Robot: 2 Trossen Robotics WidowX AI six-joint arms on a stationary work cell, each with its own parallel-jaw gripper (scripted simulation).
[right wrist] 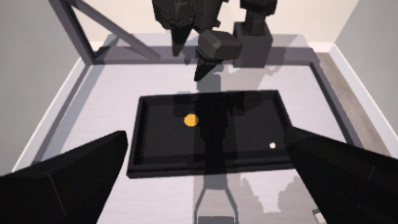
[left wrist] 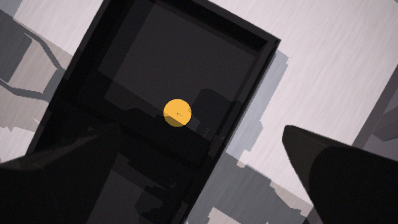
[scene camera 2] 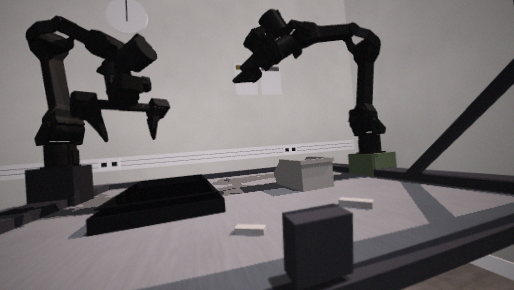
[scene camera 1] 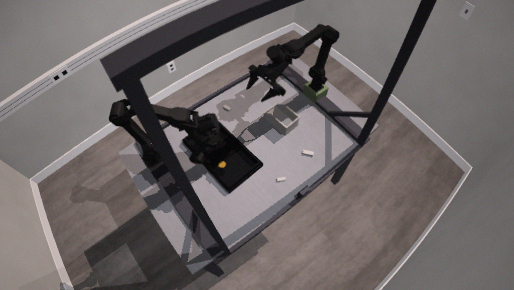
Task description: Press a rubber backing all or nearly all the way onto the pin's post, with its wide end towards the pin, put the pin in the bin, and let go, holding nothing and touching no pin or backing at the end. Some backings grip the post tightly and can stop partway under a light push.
I see my left gripper, my right gripper and a black tray.
My left gripper also shows in the right wrist view and in the left wrist view. My right gripper is seen too in the right wrist view.
